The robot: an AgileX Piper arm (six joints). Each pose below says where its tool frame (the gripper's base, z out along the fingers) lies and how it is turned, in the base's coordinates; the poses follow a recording.
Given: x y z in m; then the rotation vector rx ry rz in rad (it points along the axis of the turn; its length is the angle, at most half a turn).
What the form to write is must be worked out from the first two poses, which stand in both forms.
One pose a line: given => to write
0.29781, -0.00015, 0.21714, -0.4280, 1.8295, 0.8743 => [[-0.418, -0.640, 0.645, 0.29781], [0.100, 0.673, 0.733, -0.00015], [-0.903, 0.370, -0.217, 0.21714], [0, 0, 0, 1]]
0.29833, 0.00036, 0.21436, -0.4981, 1.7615, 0.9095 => [[-0.369, -0.702, 0.609, 0.29833], [0.090, 0.625, 0.775, 0.00036], [-0.925, 0.341, -0.168, 0.21436], [0, 0, 0, 1]]
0.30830, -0.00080, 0.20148, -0.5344, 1.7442, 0.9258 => [[-0.358, -0.727, 0.586, 0.30830], [0.078, 0.602, 0.795, -0.00080], [-0.931, 0.330, -0.159, 0.20148], [0, 0, 0, 1]]
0.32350, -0.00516, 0.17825, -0.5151, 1.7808, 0.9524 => [[-0.400, -0.713, 0.576, 0.32350], [0.083, 0.598, 0.798, -0.00516], [-0.913, 0.367, -0.180, 0.17825], [0, 0, 0, 1]]
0.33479, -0.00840, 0.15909, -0.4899, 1.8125, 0.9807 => [[-0.439, -0.696, 0.568, 0.33479], [0.094, 0.593, 0.800, -0.00840], [-0.893, 0.405, -0.195, 0.15909], [0, 0, 0, 1]]
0.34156, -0.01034, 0.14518, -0.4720, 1.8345, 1.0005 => [[-0.466, -0.684, 0.562, 0.34156], [0.102, 0.589, 0.802, -0.01034], [-0.879, 0.431, -0.205, 0.14518], [0, 0, 0, 1]]
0.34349, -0.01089, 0.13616, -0.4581, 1.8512, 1.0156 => [[-0.486, -0.673, 0.557, 0.34349], [0.108, 0.586, 0.803, -0.01089], [-0.867, 0.451, -0.212, 0.13616], [0, 0, 0, 1]]
